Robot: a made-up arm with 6 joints.
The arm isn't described. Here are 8 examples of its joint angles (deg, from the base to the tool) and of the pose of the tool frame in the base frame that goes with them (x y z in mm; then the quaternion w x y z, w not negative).
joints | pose
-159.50 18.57 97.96 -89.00 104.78 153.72 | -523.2 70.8 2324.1 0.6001 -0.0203 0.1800 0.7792
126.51 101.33 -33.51 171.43 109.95 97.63 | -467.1 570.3 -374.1 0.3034 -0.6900 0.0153 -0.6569
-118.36 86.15 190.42 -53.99 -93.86 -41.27 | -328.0 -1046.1 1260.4 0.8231 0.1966 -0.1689 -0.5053
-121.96 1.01 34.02 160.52 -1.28 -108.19 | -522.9 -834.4 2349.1 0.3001 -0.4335 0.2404 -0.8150
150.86 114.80 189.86 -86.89 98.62 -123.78 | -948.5 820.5 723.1 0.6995 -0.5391 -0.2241 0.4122
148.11 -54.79 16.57 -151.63 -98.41 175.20 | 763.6 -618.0 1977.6 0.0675 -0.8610 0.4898 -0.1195
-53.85 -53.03 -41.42 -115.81 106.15 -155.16 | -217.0 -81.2 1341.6 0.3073 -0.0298 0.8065 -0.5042
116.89 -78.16 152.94 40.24 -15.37 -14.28 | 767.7 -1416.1 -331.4 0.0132 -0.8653 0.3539 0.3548
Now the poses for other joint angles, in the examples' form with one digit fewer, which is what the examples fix.
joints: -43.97 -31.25 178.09 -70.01 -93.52 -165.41
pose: -667 980 888 0.785 0.410 0.033 0.463
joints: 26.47 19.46 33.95 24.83 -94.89 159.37
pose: 1261 507 1677 0.124 0.801 -0.105 -0.576
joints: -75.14 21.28 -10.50 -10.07 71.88 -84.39
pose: 369 -1559 1369 0.629 0.347 -0.645 -0.259
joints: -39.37 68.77 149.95 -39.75 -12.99 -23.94
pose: 1005 -776 1929 0.791 0.209 -0.568 0.092
